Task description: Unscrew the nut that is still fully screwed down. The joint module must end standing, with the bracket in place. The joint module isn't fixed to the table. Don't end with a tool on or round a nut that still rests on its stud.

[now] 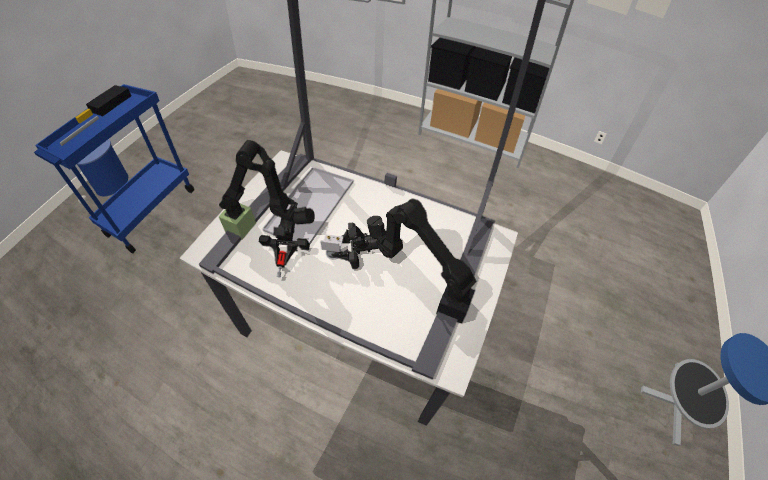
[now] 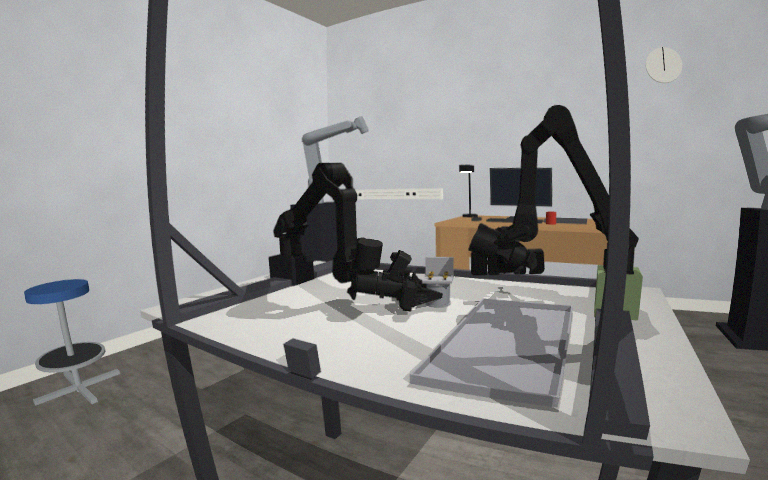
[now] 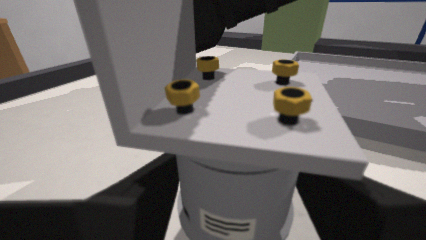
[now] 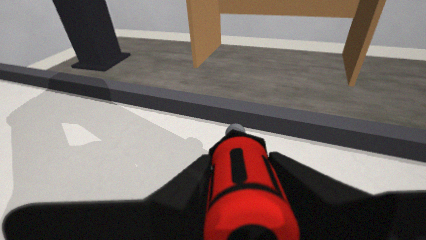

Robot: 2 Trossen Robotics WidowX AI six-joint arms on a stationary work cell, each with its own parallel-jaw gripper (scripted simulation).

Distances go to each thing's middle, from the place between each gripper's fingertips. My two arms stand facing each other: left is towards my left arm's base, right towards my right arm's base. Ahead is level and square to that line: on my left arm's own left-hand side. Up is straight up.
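With the l-shaped bracket (image 2: pixel 438 265) as the reference, my left gripper is 1 cm short of it, 3 cm to the left of it and 4 cm below it. Going by their middles, the l-shaped bracket is the nearest to my left gripper of the things named here. The shallow grey tray (image 2: pixel 506 346) is 3 cm below my left hand, 24 cm to the right of it and 17 cm behind it.
My right hand (image 2: pixel 503 266) is 140 mm to the right of the l-shaped bracket and 140 mm past it. The shallow grey tray, counted from my right hand, is 70 mm below, 80 mm to the right and 330 mm behind. By its middle, the l-shaped bracket is nearer to my left gripper than to my right hand.
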